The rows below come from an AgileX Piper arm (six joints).
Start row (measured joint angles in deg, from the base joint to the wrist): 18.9 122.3 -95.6 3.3 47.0 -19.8
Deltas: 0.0 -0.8 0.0 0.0 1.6 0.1; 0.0 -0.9 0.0 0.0 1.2 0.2; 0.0 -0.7 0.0 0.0 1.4 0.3; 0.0 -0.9 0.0 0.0 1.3 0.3; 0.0 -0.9 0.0 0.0 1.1 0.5; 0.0 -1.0 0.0 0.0 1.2 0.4; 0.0 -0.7 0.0 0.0 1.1 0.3; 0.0 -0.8 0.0 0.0 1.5 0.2; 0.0 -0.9 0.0 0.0 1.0 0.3; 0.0 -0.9 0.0 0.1 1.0 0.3; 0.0 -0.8 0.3 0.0 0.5 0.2; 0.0 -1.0 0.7 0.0 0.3 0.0; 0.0 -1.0 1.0 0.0 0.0 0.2; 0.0 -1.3 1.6 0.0 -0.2 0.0; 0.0 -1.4 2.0 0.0 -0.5 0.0; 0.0 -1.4 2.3 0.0 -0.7 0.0; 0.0 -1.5 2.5 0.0 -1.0 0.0; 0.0 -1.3 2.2 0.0 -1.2 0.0; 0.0 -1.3 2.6 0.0 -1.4 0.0
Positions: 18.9 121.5 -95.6 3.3 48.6 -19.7; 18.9 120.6 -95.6 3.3 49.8 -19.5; 18.9 119.9 -95.6 3.3 51.2 -19.2; 18.9 119.0 -95.6 3.3 52.5 -18.9; 18.9 118.1 -95.6 3.3 53.6 -18.4; 18.9 117.1 -95.6 3.3 54.8 -18.0; 18.9 116.4 -95.6 3.3 55.9 -17.7; 18.9 115.6 -95.6 3.3 57.4 -17.5; 18.9 114.7 -95.6 3.3 58.4 -17.2; 18.9 113.8 -95.6 3.4 59.4 -16.9; 18.9 113.0 -95.3 3.4 59.9 -16.7; 18.9 112.0 -94.6 3.4 60.2 -16.7; 18.9 111.0 -93.6 3.4 60.2 -16.5; 18.9 109.7 -92.0 3.4 60.0 -16.5; 18.9 108.3 -90.0 3.4 59.5 -16.5; 18.9 106.9 -87.7 3.4 58.8 -16.5; 18.9 105.4 -85.2 3.4 57.8 -16.5; 18.9 104.1 -83.0 3.4 56.6 -16.5; 18.9 102.8 -80.4 3.4 55.2 -16.5
